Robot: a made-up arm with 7 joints.
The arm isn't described. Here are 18 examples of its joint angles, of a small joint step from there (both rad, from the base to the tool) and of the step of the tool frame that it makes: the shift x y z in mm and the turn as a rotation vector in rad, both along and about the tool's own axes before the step.
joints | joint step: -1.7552 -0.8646 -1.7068 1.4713 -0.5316 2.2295 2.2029 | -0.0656 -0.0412 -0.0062 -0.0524 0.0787 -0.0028 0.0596
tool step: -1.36 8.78 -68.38 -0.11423 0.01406 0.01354
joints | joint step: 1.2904 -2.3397 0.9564 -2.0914 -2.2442 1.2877 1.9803 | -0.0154 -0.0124 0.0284 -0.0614 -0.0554 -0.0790 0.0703
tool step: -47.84 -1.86 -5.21 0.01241 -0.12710 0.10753
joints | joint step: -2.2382 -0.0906 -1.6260 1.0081 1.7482 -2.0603 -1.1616 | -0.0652 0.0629 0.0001 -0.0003 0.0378 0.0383 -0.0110
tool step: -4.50 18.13 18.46 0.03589 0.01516 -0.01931
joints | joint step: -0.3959 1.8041 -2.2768 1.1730 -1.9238 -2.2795 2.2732 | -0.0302 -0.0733 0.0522 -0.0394 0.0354 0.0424 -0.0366
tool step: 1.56 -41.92 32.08 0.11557 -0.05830 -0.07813
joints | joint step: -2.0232 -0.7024 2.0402 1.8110 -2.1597 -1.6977 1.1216 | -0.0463 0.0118 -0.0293 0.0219 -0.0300 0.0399 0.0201
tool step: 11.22 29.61 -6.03 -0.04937 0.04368 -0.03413
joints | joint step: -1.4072 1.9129 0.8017 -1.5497 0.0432 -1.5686 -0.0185 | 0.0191 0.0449 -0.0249 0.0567 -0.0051 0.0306 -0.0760
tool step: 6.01 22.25 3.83 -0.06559 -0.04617 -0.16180
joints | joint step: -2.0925 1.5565 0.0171 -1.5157 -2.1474 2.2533 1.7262 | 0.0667 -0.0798 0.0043 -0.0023 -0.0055 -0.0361 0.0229
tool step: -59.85 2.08 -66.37 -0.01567 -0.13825 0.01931
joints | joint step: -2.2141 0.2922 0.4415 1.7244 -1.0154 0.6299 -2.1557 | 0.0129 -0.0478 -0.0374 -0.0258 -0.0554 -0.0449 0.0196
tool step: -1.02 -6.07 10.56 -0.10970 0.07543 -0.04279
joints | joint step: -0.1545 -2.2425 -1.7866 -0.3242 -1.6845 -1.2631 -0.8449 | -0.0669 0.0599 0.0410 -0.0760 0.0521 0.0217 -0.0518
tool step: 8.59 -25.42 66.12 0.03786 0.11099 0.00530
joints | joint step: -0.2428 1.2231 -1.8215 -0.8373 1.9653 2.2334 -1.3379 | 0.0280 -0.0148 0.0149 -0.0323 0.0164 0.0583 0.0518
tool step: -7.52 -21.38 -14.97 -0.01903 -0.09261 0.06390
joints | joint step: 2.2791 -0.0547 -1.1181 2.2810 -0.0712 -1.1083 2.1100 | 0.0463 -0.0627 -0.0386 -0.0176 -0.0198 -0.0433 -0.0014
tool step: -52.72 -8.58 -11.90 -0.03392 -0.04081 0.08910
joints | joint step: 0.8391 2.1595 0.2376 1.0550 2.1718 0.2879 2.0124 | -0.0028 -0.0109 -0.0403 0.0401 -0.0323 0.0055 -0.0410
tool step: 33.51 10.05 -18.59 -0.02412 0.00871 -0.10474
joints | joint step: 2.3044 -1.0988 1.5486 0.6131 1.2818 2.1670 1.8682 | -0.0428 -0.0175 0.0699 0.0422 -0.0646 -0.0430 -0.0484
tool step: -24.15 -10.17 13.09 0.00512 -0.05820 0.01108
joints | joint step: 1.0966 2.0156 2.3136 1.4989 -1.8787 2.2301 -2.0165 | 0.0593 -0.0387 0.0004 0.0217 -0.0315 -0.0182 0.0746
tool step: 8.48 -28.94 3.77 -0.02636 -0.04004 0.15361
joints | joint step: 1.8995 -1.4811 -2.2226 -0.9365 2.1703 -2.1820 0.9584 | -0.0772 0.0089 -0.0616 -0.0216 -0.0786 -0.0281 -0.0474
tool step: -17.44 22.02 -88.51 -0.10740 -0.17019 -0.05060
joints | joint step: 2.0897 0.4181 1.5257 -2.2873 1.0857 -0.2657 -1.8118 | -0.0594 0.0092 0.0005 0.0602 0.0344 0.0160 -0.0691
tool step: 19.11 0.73 22.09 0.00609 -0.00332 -0.05781
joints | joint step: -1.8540 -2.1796 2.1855 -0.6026 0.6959 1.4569 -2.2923 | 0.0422 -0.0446 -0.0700 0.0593 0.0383 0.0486 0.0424
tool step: -25.99 0.35 14.73 0.05623 -0.02375 0.13356
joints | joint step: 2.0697 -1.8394 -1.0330 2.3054 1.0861 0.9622 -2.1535 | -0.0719 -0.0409 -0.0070 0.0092 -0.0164 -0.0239 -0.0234
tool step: -1.90 3.88 -20.00 0.04977 0.05388 -0.03207
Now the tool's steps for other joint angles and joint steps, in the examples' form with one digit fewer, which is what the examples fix.
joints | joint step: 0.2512 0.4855 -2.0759 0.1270 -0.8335 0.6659 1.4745 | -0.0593 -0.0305 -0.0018 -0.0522 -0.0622 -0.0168 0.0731
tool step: 14.8 -20.4 24.2 0.0268 -0.0075 0.0465
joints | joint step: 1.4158 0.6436 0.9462 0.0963 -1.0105 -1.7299 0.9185 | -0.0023 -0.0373 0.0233 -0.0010 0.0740 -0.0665 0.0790
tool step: -21.0 -18.5 37.4 0.1225 0.0024 0.0996
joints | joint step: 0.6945 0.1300 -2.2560 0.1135 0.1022 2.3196 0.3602 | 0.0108 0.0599 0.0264 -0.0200 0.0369 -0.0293 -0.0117
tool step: -11.8 27.5 18.0 -0.0204 0.0051 -0.0946
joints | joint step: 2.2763 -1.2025 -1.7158 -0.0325 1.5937 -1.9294 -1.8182 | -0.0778 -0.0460 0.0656 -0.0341 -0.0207 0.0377 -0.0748
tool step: 6.6 -26.9 7.7 0.0255 -0.0352 -0.0248
